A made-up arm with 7 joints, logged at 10 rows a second.
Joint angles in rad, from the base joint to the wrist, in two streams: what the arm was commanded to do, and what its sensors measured. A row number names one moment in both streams.
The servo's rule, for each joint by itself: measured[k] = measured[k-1] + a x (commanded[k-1-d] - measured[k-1]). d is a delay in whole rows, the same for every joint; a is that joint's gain. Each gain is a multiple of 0.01, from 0.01 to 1. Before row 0 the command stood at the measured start. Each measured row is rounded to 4 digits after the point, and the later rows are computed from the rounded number. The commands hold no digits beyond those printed.
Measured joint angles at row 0: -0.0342, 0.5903, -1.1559, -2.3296, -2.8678, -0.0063, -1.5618
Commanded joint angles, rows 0 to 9: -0.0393, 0.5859, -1.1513, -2.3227, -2.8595, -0.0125, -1.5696; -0.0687, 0.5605, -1.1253, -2.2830, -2.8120, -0.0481, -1.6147; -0.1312, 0.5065, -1.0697, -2.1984, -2.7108, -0.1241, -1.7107; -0.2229, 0.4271, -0.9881, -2.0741, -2.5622, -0.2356, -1.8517; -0.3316, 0.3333, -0.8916, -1.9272, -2.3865, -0.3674, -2.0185; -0.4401, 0.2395, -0.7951, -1.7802, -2.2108, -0.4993, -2.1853; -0.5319, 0.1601, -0.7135, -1.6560, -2.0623, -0.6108, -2.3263; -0.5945, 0.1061, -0.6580, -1.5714, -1.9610, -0.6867, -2.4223; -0.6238, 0.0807, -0.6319, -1.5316, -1.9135, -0.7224, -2.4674; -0.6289, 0.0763, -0.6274, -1.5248, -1.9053, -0.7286, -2.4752
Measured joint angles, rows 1 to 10: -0.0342, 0.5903, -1.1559, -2.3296, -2.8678, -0.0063, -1.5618; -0.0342, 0.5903, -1.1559, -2.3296, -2.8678, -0.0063, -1.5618; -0.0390, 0.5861, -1.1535, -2.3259, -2.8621, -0.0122, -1.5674; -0.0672, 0.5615, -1.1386, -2.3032, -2.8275, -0.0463, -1.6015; -0.1280, 0.5087, -1.1021, -2.2477, -2.7470, -0.1202, -1.6801; -0.2182, 0.4304, -1.0417, -2.1557, -2.6195, -0.2298, -1.8037; -0.3259, 0.3372, -0.9621, -2.0346, -2.4587, -0.3605, -1.9584; -0.4344, 0.2434, -0.8736, -1.8998, -2.2876, -0.4924, -2.1218; -0.5270, 0.1634, -0.7887, -1.7706, -2.1321, -0.6049, -2.2690; -0.5911, 0.1084, -0.7194, -1.6650, -2.0140, -0.6826, -2.3794
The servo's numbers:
d 2
a 0.95 0.96 0.53 0.53 0.69 0.95 0.72

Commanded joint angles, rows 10 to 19: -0.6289, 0.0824, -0.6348, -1.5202, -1.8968, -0.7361, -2.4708; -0.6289, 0.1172, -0.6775, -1.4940, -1.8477, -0.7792, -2.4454; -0.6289, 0.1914, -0.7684, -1.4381, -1.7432, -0.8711, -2.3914; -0.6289, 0.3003, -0.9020, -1.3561, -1.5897, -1.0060, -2.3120; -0.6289, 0.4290, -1.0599, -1.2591, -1.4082, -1.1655, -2.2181; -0.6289, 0.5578, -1.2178, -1.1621, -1.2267, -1.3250, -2.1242; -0.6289, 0.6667, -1.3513, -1.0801, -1.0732, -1.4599, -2.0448; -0.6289, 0.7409, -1.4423, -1.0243, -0.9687, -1.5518, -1.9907; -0.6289, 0.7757, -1.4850, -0.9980, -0.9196, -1.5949, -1.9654; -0.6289, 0.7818, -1.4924, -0.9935, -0.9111, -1.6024, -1.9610
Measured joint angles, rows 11 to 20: -0.6222, 0.0818, -0.6730, -1.5943, -1.9447, -0.7204, -2.4428; -0.6286, 0.0765, -0.6488, -1.5575, -1.9175, -0.7282, -2.4661; -0.6289, 0.0822, -0.6414, -1.5377, -1.9032, -0.7357, -2.4695; -0.6289, 0.1158, -0.6605, -1.5145, -1.8649, -0.7770, -2.4521; -0.6289, 0.1884, -0.7177, -1.4740, -1.7809, -0.8664, -2.4084; -0.6289, 0.2958, -0.8154, -1.4115, -1.6490, -0.9990, -2.3390; -0.6289, 0.4237, -0.9450, -1.3307, -1.4828, -1.1572, -2.2520; -0.6289, 0.5524, -1.0896, -1.2413, -1.3061, -1.3166, -2.1600; -0.6289, 0.6621, -1.2283, -1.1559, -1.1454, -1.4527, -2.0771; -0.6289, 0.7377, -1.3417, -1.0862, -1.0235, -1.5468, -2.0149
